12 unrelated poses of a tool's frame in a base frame.
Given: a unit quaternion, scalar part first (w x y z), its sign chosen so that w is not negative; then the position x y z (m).
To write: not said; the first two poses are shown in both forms.
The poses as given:
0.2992, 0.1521, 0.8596, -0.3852, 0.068, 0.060, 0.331
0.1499, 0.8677, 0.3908, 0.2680, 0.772, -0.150, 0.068
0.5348, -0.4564, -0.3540, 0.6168, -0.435, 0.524, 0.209
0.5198, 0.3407, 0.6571, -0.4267, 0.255, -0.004, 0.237
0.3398, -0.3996, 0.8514, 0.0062, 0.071, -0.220, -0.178
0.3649, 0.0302, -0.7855, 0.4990, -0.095, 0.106, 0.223
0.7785, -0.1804, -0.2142, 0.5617, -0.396, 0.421, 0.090
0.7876, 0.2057, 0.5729, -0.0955, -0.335, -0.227, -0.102
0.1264, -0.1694, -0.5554, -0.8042, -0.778, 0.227, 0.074
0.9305, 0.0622, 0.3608, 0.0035, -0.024, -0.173, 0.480
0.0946, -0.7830, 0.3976, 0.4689, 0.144, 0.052, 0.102
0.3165, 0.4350, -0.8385, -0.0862, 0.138, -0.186, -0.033
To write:
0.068, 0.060, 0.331, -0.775, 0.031, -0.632, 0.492, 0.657, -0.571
0.772, -0.150, 0.068, 0.551, 0.759, 0.348, 0.598, -0.650, 0.470
-0.435, 0.524, 0.209, -0.011, 0.983, -0.184, -0.337, -0.177, -0.925
0.255, -0.004, 0.237, -0.228, 0.004, -0.974, 0.891, 0.404, -0.207
0.071, -0.220, -0.178, -0.450, -0.676, -0.584, -0.685, 0.681, -0.261
-0.095, 0.106, 0.223, -0.732, 0.317, 0.603, -0.412, 0.500, -0.762
-0.396, 0.421, 0.090, 0.277, 0.952, 0.131, -0.797, 0.304, -0.522
-0.335, -0.227, -0.102, 0.325, 0.085, -0.942, 0.386, 0.897, 0.215
-0.778, 0.227, 0.074, -0.911, -0.015, 0.413, 0.392, -0.351, 0.851
-0.024, -0.173, 0.480, 0.740, 0.051, -0.671, 0.038, 0.992, 0.118
0.144, 0.052, 0.102, 0.244, -0.534, -0.810, -0.711, -0.666, 0.225
0.138, -0.186, -0.033, -0.421, -0.784, 0.456, -0.675, 0.607, 0.420

